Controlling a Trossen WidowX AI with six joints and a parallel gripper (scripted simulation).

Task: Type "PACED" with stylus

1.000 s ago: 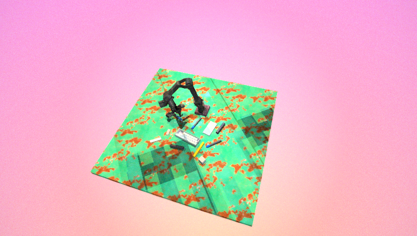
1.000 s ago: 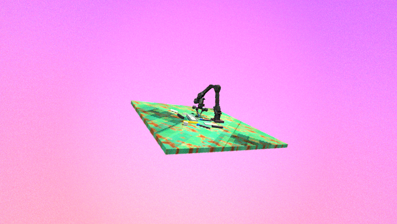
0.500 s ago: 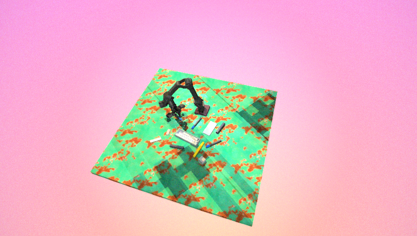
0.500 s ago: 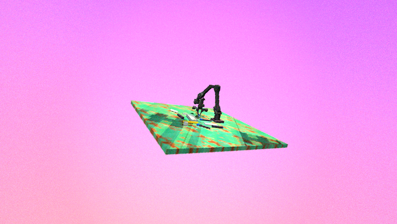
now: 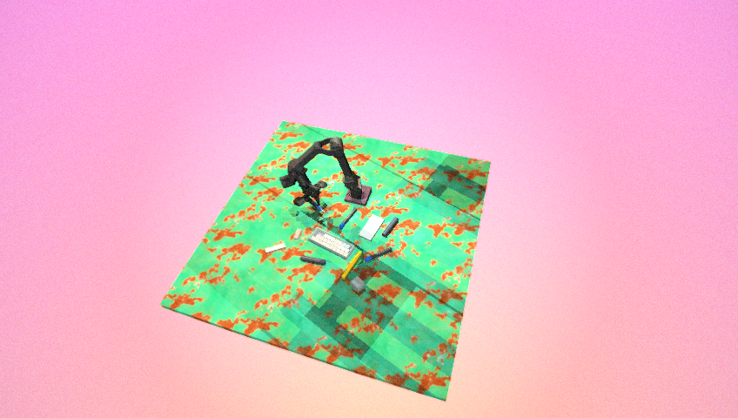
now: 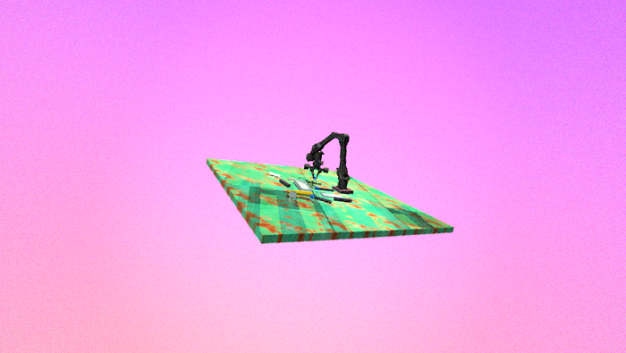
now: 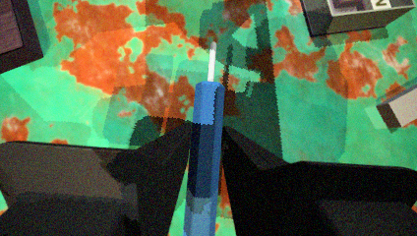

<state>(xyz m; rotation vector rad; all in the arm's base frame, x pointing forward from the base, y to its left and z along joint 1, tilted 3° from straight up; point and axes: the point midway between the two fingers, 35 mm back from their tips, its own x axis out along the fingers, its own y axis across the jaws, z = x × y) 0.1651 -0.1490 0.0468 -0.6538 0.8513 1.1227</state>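
Right now the yellow pencil is 31 cm to the left of my gripper tip, 21 cm ahead of it and 2 cm below it. From my gripper tip the other things lie so: grey cube: 38 cm to the left, 29 cm ahead, 2 cm below; blue stylus: 1 cm to the left; pale stick: 29 cm ahead, 7 cm to the right, 2 cm below.
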